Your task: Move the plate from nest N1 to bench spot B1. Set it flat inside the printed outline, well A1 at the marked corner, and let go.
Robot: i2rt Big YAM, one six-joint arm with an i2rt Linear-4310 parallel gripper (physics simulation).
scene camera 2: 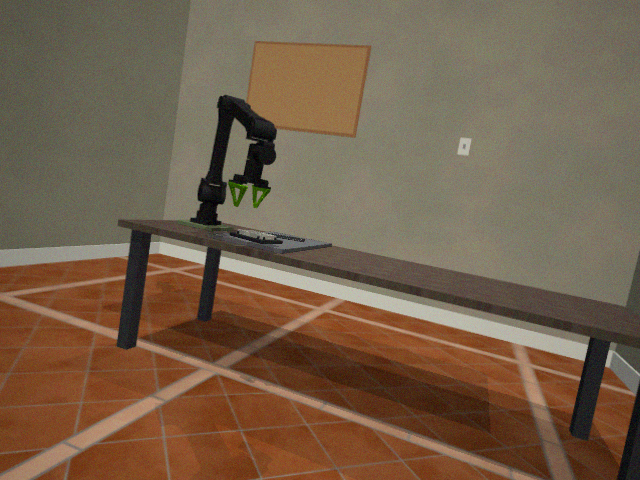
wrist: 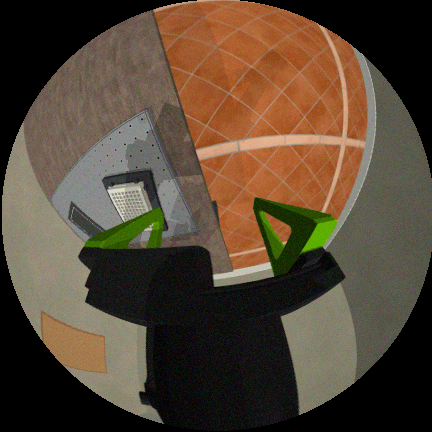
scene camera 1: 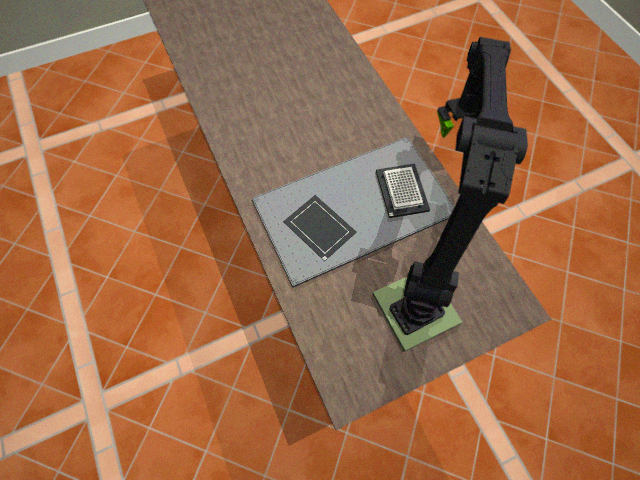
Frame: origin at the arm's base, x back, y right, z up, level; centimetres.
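Seen in the pictures: gripper, fingertip midpoint: (scene camera 2: 245, 207) (wrist: 207, 206); arm's base at its link origin: (scene camera 2: 205, 223) (scene camera 1: 416, 311).
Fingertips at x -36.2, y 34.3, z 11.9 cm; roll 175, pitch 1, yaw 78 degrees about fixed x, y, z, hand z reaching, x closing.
Offsets run from my fingertips to a thing's middle. "spot": to the spot under its first point. Level surfaces: height alone.
The white plate @(dx +3.5, dy -18.3, dz -10.4 cm) (scene camera 1: 403, 187) (scene camera 2: 256, 236) (wrist: 131, 201) with its grid of wells sits in the dark nest N1 @(dx +3.5, dy -18.3, dz -11.3 cm) (scene camera 1: 410, 212) (wrist: 128, 177). Bench spot B1 @(spot: dx +3.3, dy -45.6, dz -12.2 cm) (scene camera 1: 319, 228) (wrist: 86, 220) is a dark pad with a thin printed outline and a small white mark @(dx +12.1, dy -48.5, dz -12.2 cm) (scene camera 1: 324, 257) at one corner; no plate is on it. My gripper (scene camera 2: 246, 205) (wrist: 207, 206) is open and empty, high above the bench, off to the side of the nest. In scene camera 1 one green finger (scene camera 1: 445, 124) shows past the table edge; the arm hides the other. In the wrist view the left finger covers part of the nest.
Nest and spot are on a grey perforated board @(dx +1.3, dy -33.0, dz -13.0 cm) (scene camera 1: 356, 178) (scene camera 2: 310, 244) (wrist: 95, 165) on the long brown table @(dz -13.6 cm) (scene camera 1: 268, 93) (scene camera 2: 413, 273) (wrist: 90, 85). The arm stands on a green base plate (scene camera 1: 406, 341) near the table's end. Tiled floor lies beyond the table edge.
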